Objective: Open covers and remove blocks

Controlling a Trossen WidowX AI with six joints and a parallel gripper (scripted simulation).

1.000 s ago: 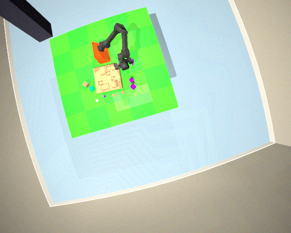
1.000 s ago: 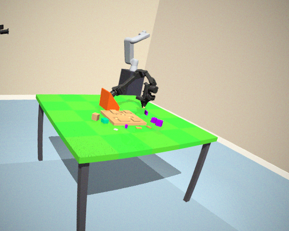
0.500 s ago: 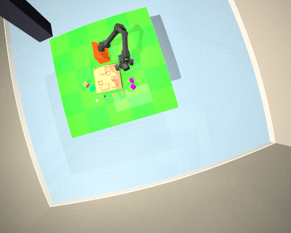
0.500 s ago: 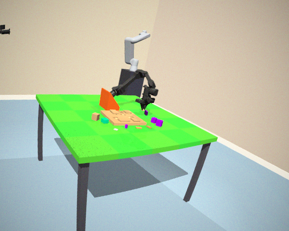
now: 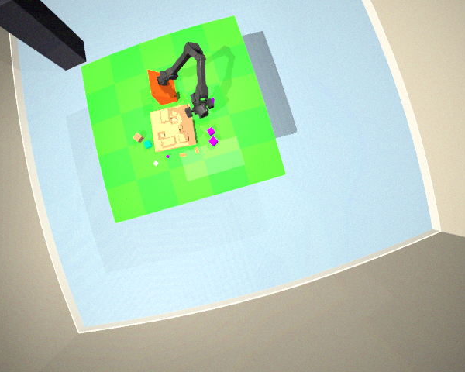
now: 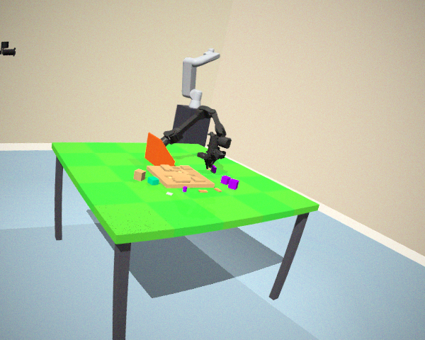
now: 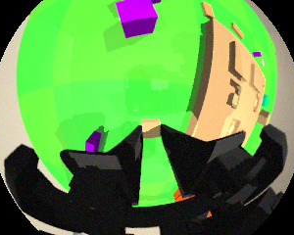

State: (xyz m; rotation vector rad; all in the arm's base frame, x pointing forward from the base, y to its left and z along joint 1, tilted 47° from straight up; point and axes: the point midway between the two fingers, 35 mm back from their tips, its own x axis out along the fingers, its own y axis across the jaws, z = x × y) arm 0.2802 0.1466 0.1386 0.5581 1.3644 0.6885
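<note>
Right now my gripper tip is 21 cm to the left of the tan puzzle board, 3 cm short of it and 2 cm above it. From my gripper tip the other things lie so: teal block: 43 cm to the right, 9 cm ahead, 3 cm below; then purple stick: 10 cm to the left, 6 cm behind, 2 cm below; then tan cube: 48 cm to the right, 3 cm ahead, 2 cm below.
</note>
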